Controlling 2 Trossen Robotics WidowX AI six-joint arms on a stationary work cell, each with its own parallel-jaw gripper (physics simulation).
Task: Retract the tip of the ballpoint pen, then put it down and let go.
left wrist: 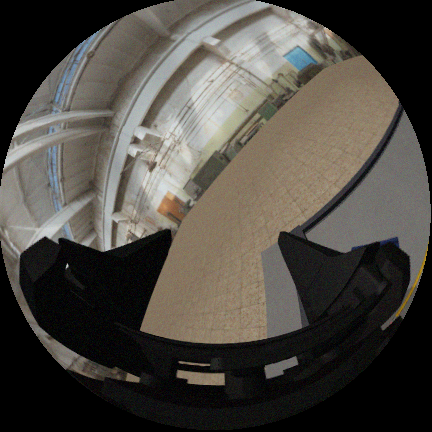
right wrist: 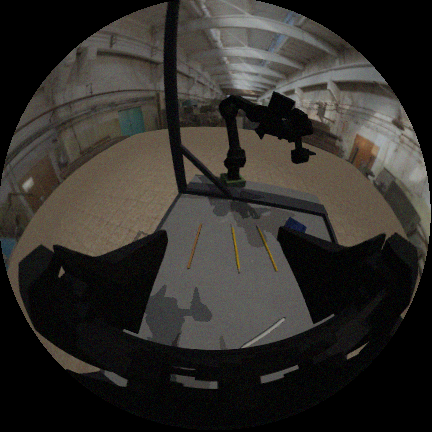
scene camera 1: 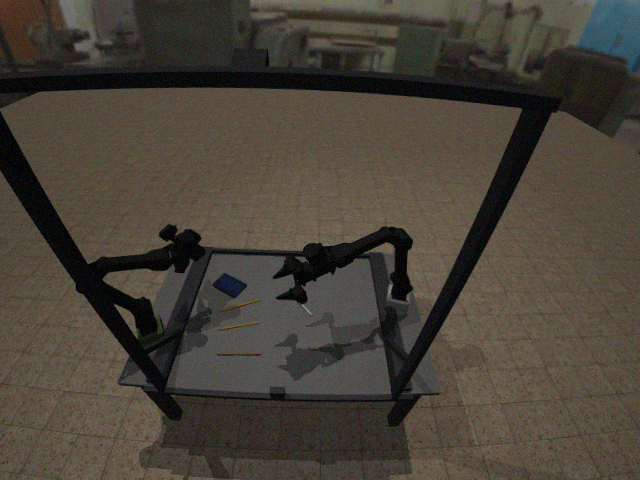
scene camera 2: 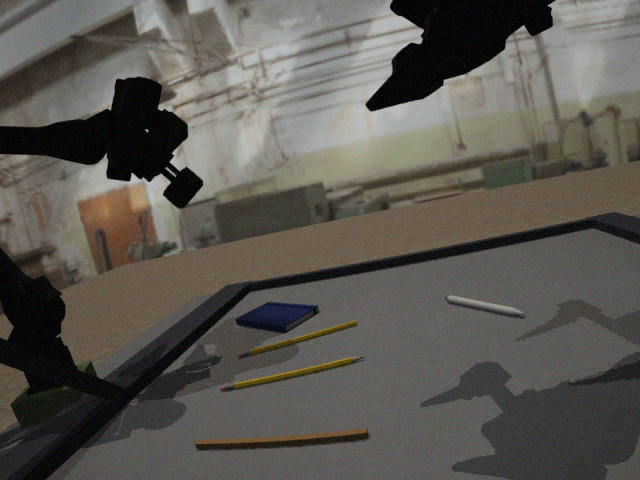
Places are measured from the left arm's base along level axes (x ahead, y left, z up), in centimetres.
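Pixels of known places: left gripper, between the fingertips: [left wrist: 226,236] [right wrist: 313,141] [scene camera 2: 167,168]; right gripper, between the fingertips: [right wrist: 223,234] [scene camera 1: 274,288] [scene camera 2: 375,100]; left arm's base, origin of its link: [right wrist: 232,176] [scene camera 1: 148,327]; right arm's base, origin of its link: [scene camera 1: 398,294].
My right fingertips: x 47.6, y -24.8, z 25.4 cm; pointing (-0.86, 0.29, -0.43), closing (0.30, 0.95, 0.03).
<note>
Ahead of a thing's pixels: the offset from my right fingertips to its middle.
A white pen @[dx +15.6, dy +7.7, dz -28.9 cm] [scene camera 1: 306,308] [scene camera 2: 484,305] [right wrist: 263,333] lies on the grey table, right of the pencils in both scene views. In scene camera 2 its right end tapers to a small grey point; whether a tip sticks out is too small to tell. In the right wrist view its lower end is hidden behind the gripper body. My right gripper [scene camera 1: 275,287] [right wrist: 223,234] is open and empty, above the table and pointing toward the left of scene camera 1. My left gripper [left wrist: 226,236] is open and empty, raised near the table's left edge, away from the pen.
A blue notebook @[dx -9.5, dy +34.5, dz -28.8 cm] [scene camera 1: 229,285] [scene camera 2: 277,316] [right wrist: 296,225] lies at the back left. Two yellow pencils @[dx -9.2, dy +20.8, dz -29.1 cm] [scene camera 1: 240,305] @[dx -13.0, dy +10.8, dz -29.1 cm] [scene camera 2: 293,374] and an orange-brown stick @[dx -18.1, dy -1.4, dz -29.1 cm] [scene camera 1: 238,354] [scene camera 2: 281,439] lie on the left half of the table. A dark frame post [scene camera 1: 478,232] rises at the table's right side.
</note>
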